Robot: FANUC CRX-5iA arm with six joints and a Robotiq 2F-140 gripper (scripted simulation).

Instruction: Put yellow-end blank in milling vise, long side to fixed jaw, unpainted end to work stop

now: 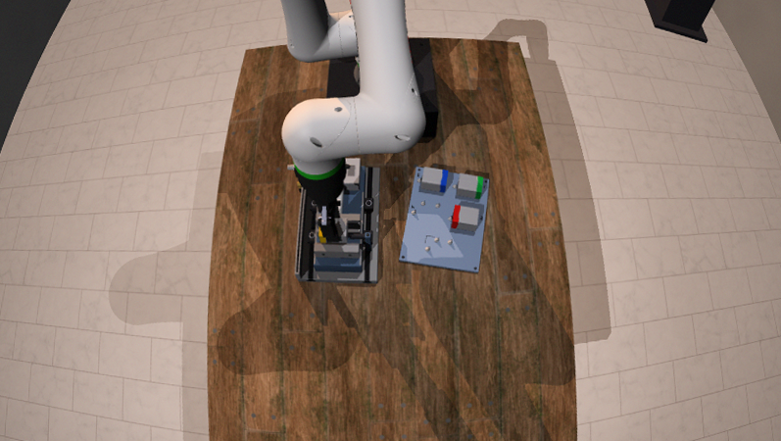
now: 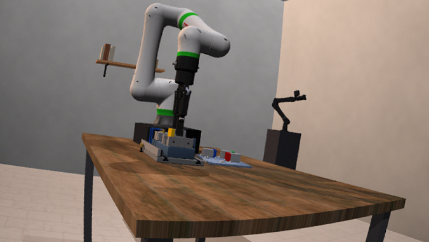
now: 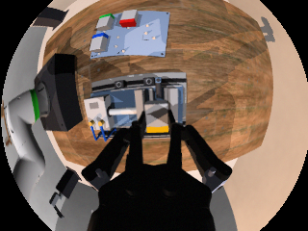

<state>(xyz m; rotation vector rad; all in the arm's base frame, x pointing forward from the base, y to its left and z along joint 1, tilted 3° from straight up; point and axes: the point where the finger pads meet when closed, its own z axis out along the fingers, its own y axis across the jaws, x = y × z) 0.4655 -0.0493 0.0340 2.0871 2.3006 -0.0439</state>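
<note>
Right now the yellow-ended blank is 30 mm below my hand. From my hand the other things lie so: fixed jaw 40 mm ahead, 10 mm to the left, 60 mm below; blue-grey plate 110 mm behind, 250 mm to the left, 140 mm below; hosed block 160 mm behind, 10 mm to the right, 60 mm below.
</note>
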